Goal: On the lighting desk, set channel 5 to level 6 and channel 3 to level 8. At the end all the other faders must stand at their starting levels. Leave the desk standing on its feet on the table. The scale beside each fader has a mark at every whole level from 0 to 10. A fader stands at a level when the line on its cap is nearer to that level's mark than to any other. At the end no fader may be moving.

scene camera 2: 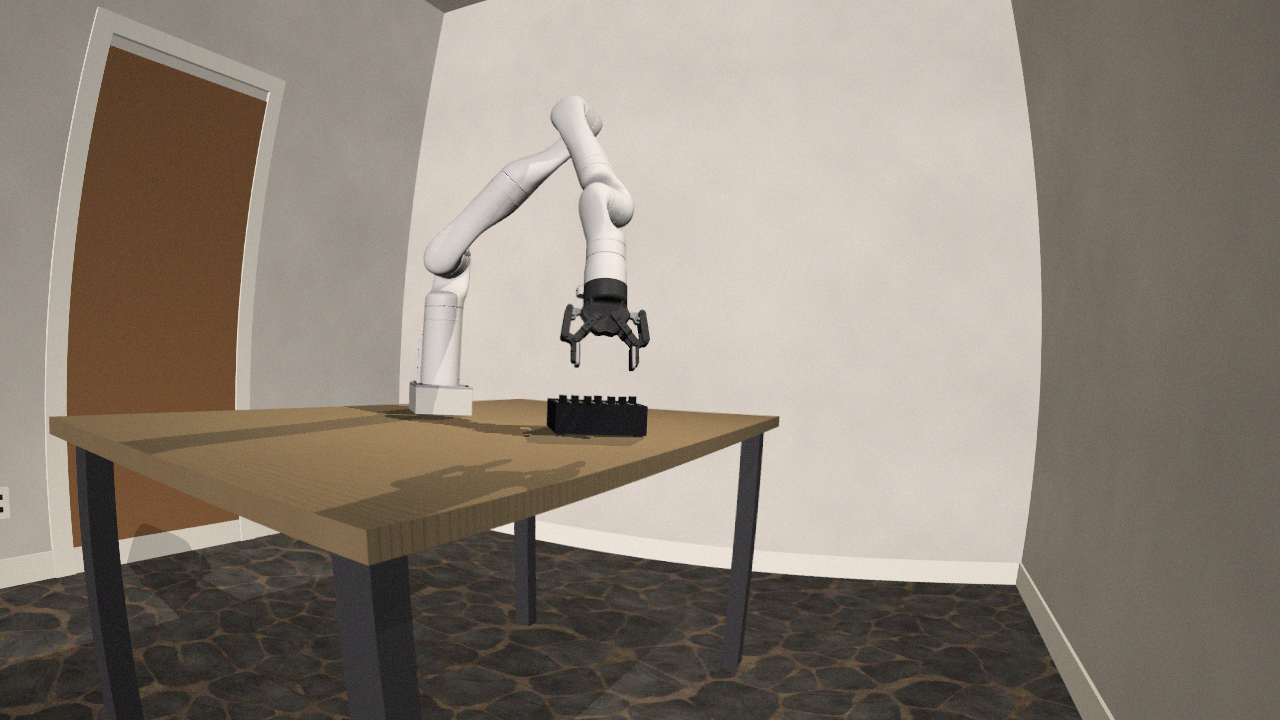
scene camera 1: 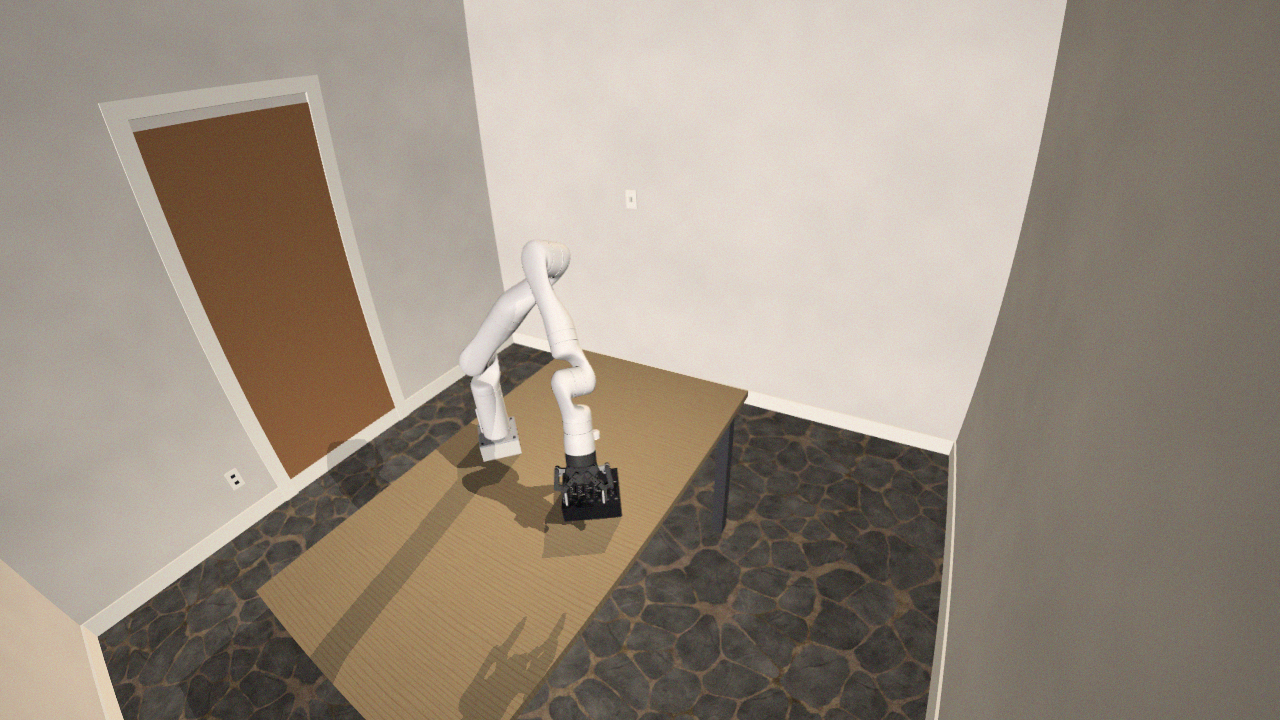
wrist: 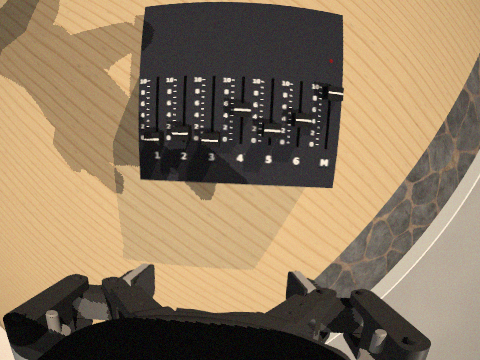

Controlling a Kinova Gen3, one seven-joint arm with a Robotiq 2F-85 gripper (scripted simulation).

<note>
I see my gripper (scene camera 2: 604, 368).
My gripper also shows in the wrist view (wrist: 220, 284).
</note>
